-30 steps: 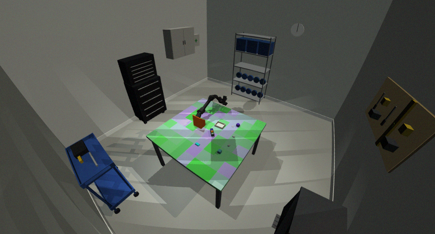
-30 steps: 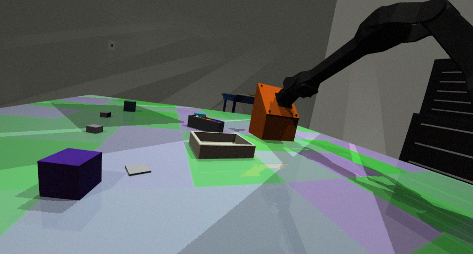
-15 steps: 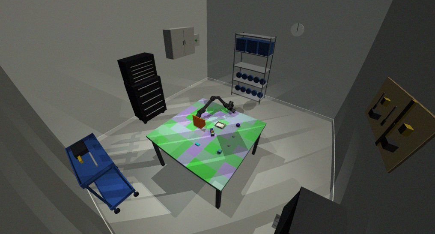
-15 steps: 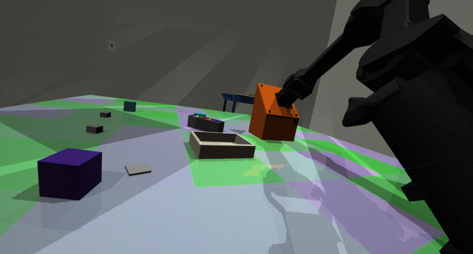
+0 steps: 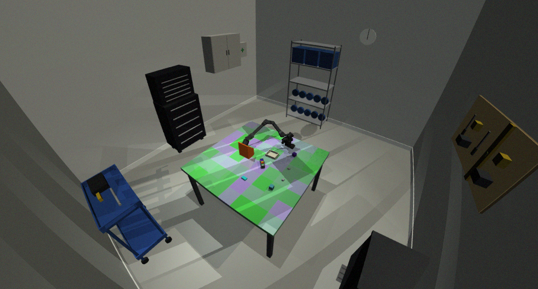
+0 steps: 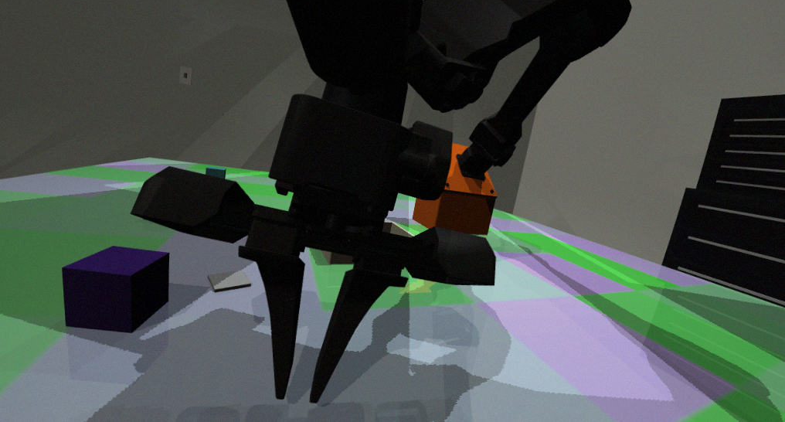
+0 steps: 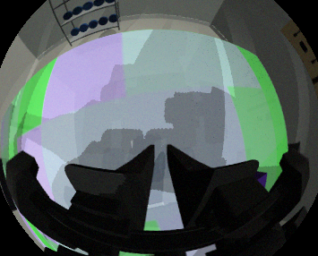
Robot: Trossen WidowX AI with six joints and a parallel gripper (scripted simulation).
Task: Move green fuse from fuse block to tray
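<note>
Now: the flat grey tile 14 cm to the right of my gripper tip, 6 cm ahead of it and 1 cm below it. From my gripper tip the other things lie so: beige tray: 25 cm to the right, 10 cm behind; then green fuse: 47 cm to the right, 8 cm behind, 2 cm above; then purple cube: 12 cm ahead, 10 cm to the right, 1 cm above.
</note>
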